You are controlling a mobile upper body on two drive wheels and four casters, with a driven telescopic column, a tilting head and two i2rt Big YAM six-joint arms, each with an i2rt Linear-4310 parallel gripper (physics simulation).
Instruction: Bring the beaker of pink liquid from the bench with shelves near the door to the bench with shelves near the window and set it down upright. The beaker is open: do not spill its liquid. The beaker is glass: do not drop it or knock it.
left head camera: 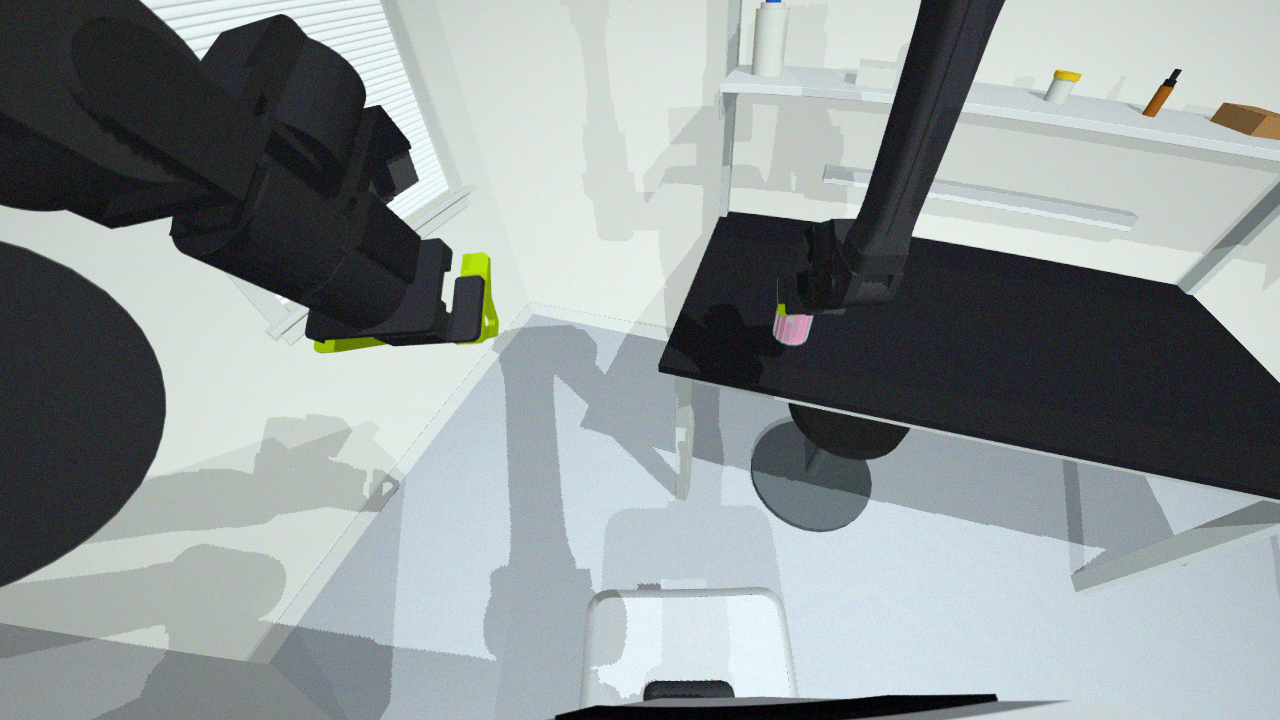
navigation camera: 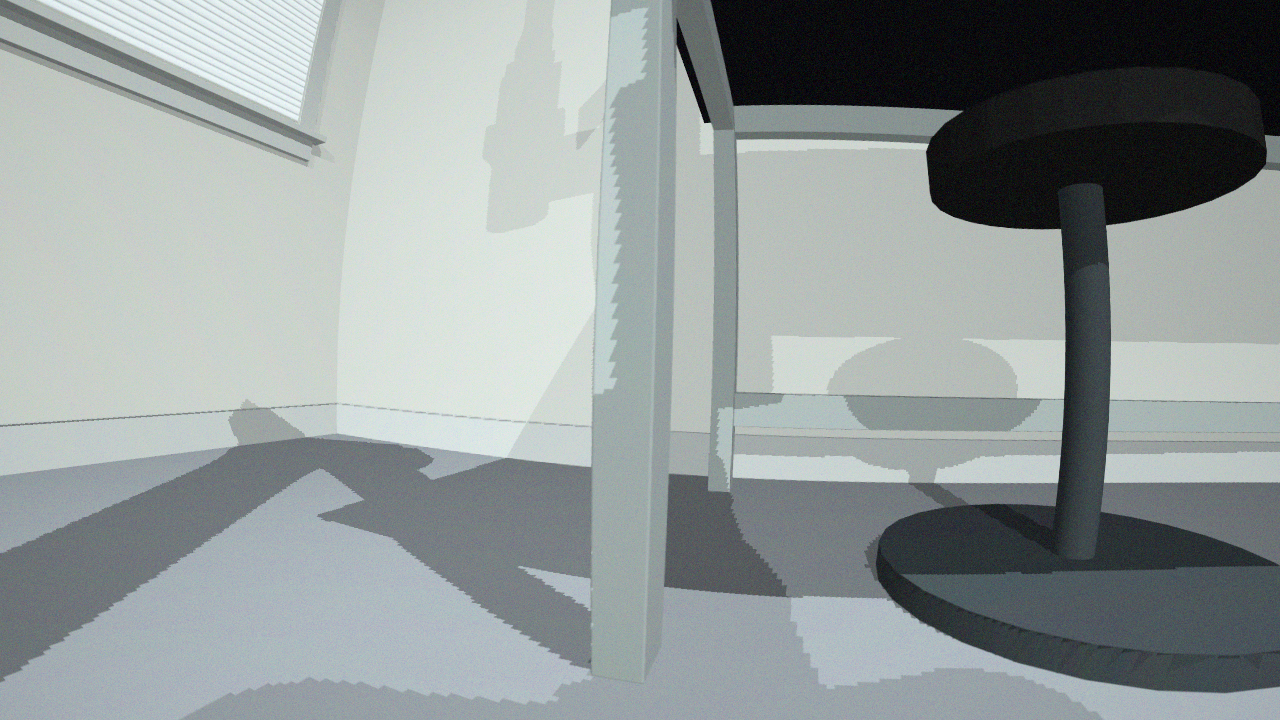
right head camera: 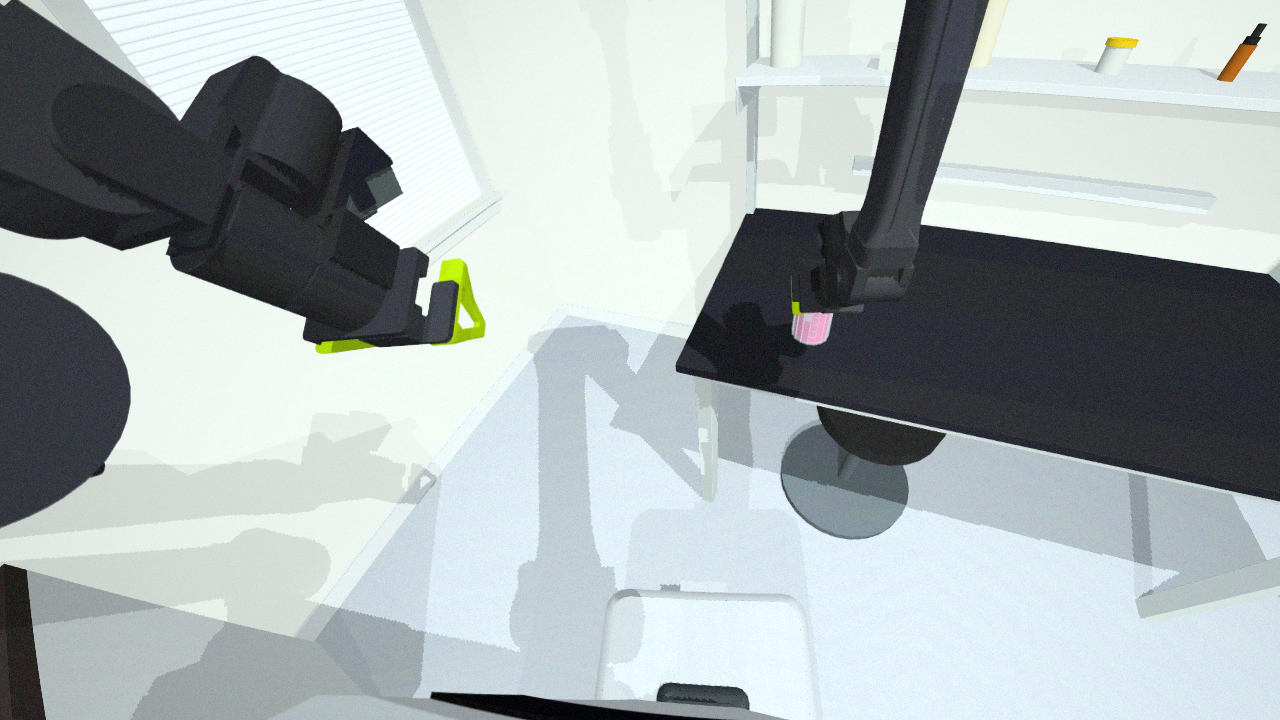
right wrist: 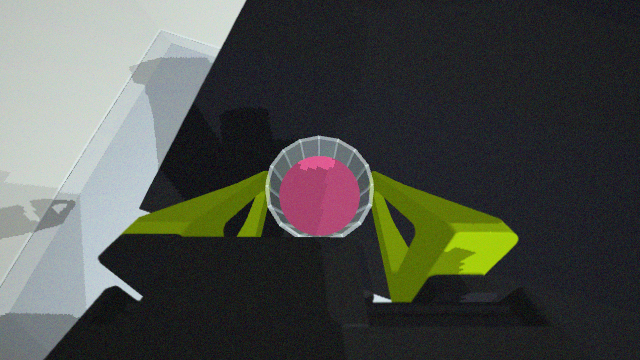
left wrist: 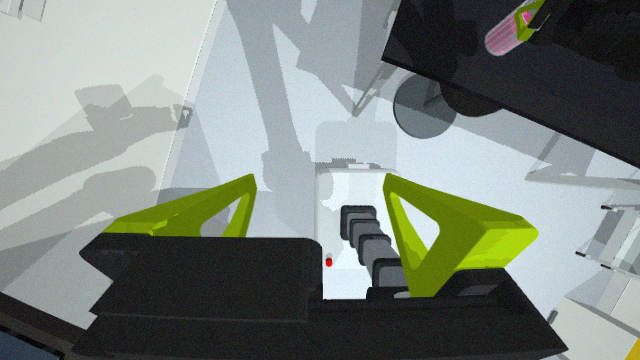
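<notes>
The glass beaker of pink liquid is upright between the fingers of my right gripper, which is shut on it. In the right wrist view its open rim faces the camera and the pink liquid lies inside. The beaker is over the left part of the black-topped bench with shelves near the window; whether its base touches the top I cannot tell. My left gripper is open and empty, left of the bench and over the floor.
A stool stands partly under the bench's front edge. A bench leg is close ahead. The shelf above carries a white bottle, a yellow-capped jar and an orange item. The window blind is at the left.
</notes>
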